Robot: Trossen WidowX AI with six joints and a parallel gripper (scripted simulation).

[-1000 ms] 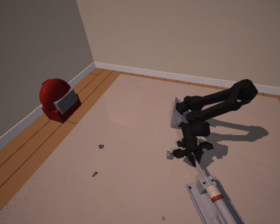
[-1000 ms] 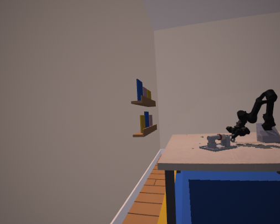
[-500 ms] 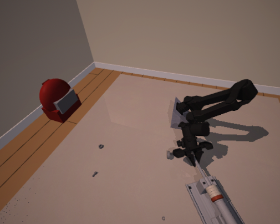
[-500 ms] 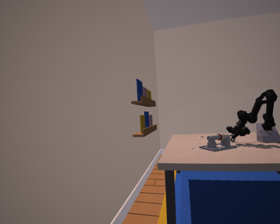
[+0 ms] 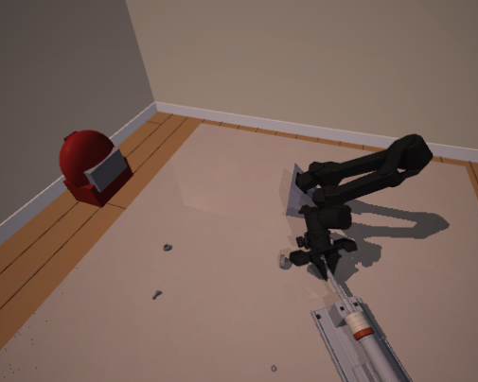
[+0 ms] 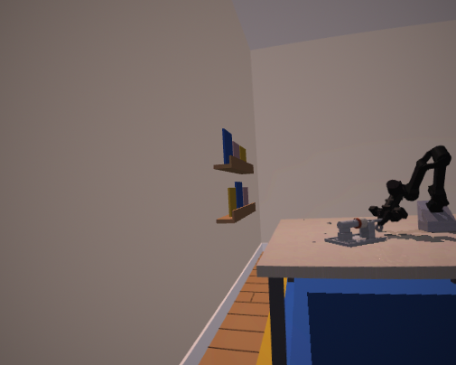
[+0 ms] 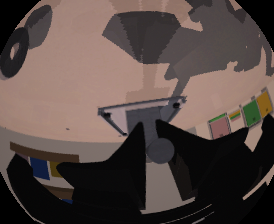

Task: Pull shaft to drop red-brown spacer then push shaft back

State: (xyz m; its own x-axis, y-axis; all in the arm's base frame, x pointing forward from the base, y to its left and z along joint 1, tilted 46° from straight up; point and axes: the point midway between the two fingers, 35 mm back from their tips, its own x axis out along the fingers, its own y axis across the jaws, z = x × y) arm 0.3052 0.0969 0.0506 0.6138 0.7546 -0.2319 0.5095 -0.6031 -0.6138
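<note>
The thin grey shaft lies 60 mm ahead of my gripper tip, 40 mm to the left of it and 30 mm above it. Round my gripper tip: grey cylinder (140 mm to the right, 50 mm behind, 30 mm below); then red-brown spacer (130 mm ahead, 80 mm to the left, 20 mm above); then cream spacer (110 mm ahead, 60 mm to the left, 20 mm above).
</note>
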